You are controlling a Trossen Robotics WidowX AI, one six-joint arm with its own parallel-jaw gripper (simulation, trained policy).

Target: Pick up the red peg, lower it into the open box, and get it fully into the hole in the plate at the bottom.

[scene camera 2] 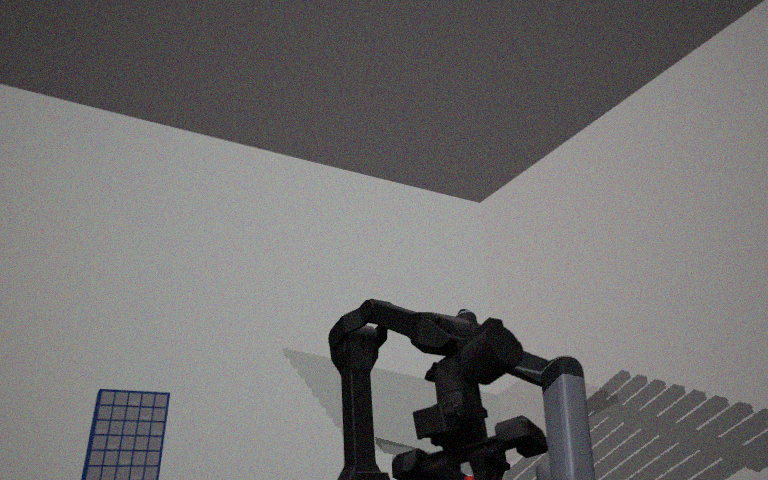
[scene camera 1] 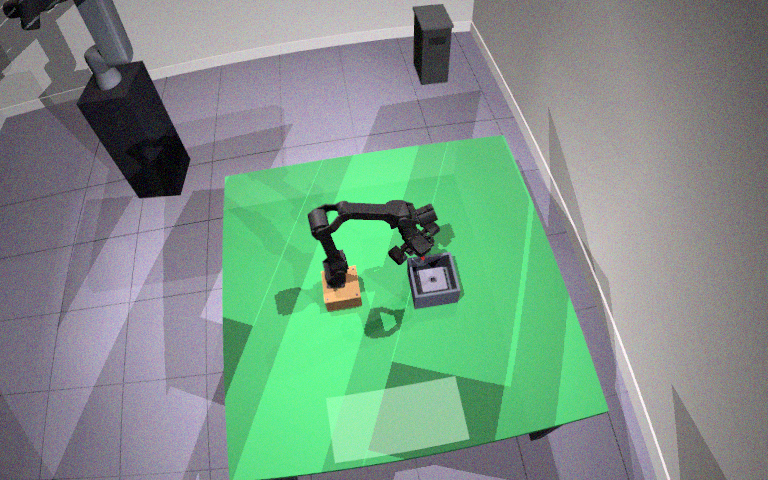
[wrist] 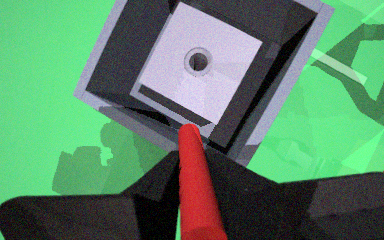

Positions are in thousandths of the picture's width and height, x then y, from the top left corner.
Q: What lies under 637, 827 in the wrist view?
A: My gripper.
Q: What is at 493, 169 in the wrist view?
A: A pale plate.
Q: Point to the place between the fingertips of my gripper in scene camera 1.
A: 548, 530
